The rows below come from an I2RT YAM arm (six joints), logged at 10 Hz.
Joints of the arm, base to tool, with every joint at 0 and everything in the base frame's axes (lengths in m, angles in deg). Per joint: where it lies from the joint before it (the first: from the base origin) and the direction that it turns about. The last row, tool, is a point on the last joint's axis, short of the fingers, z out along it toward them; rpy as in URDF.
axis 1: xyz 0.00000 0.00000 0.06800 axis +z
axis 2: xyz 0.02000 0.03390 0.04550 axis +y
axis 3: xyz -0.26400 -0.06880 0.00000 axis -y
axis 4: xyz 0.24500 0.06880 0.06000 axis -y
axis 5: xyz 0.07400 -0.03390 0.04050 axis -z
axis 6: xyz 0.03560 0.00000 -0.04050 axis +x
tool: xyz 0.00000 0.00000 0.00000 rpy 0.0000 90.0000 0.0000
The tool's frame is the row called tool.
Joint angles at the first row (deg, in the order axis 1, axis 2, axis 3, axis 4, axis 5, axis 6):
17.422, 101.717, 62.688, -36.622, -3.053, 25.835
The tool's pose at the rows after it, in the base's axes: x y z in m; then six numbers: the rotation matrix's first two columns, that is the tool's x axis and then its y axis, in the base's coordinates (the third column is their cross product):
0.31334, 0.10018, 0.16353, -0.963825, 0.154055, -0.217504, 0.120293, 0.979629, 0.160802
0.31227, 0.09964, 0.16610, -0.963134, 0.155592, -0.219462, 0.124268, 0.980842, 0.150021
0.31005, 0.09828, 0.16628, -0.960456, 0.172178, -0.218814, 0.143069, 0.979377, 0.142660
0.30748, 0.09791, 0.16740, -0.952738, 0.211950, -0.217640, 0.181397, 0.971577, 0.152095
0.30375, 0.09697, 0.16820, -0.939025, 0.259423, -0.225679, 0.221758, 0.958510, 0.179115
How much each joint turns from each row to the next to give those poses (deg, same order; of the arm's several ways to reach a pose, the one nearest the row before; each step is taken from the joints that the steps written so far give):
-0.013, -0.831, 0.185, 0.053, 0.086, 0.011
0.037, -0.420, 0.155, -0.746, 0.658, 0.102
-0.043, -0.469, -0.491, -0.175, 0.622, 0.908
0.087, -0.715, -0.608, 0.163, 0.122, 2.397
0.000, -1.298, -1.495, 1.514, -0.367, 2.748

